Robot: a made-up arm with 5 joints.
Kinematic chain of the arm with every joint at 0, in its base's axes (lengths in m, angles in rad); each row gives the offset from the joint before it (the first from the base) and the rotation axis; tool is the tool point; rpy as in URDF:
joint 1: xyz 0.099 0 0.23 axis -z
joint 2: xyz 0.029 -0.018 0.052 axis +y
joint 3: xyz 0.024 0 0.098 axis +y
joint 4: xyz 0.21 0 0.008 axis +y
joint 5: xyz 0.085 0.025 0 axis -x
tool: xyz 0 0 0 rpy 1.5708 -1.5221 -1.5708
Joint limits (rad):
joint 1: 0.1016..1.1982
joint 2: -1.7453..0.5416
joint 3: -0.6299..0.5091
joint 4: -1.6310..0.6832
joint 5: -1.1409..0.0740
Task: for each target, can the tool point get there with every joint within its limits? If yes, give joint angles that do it. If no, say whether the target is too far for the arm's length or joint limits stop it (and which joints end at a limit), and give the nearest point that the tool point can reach.
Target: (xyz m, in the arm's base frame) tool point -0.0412 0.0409 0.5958
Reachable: yes | joints 0.2361 -1.2707 -0.3661 -0.8338 -0.4733
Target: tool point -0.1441 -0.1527 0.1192
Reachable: no: joint limits stop it (at a limit: joint 1, joint 2, joint 3, joint 4) | nearest point -0.1825 0.0357 0.3638 | short by 0.311 m
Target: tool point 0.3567 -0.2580 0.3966
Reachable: yes | joints 0.8052 0.2768 -0.4804 0.4825 -1.0435
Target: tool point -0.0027 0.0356 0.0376
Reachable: no: joint limits stop it (at a limit: joint 1, joint 2, joint 3, joint 4) | nearest point 0.1774 -0.1815 0.0915 | short by 0.287 m
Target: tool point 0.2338 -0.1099 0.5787
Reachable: yes | joints 0.7244 -0.6471 0.0779 -0.8581 -0.4930
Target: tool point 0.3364 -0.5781 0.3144
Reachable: no: too far | nearest point 0.2491 -0.3648 0.3316 | short by 0.231 m
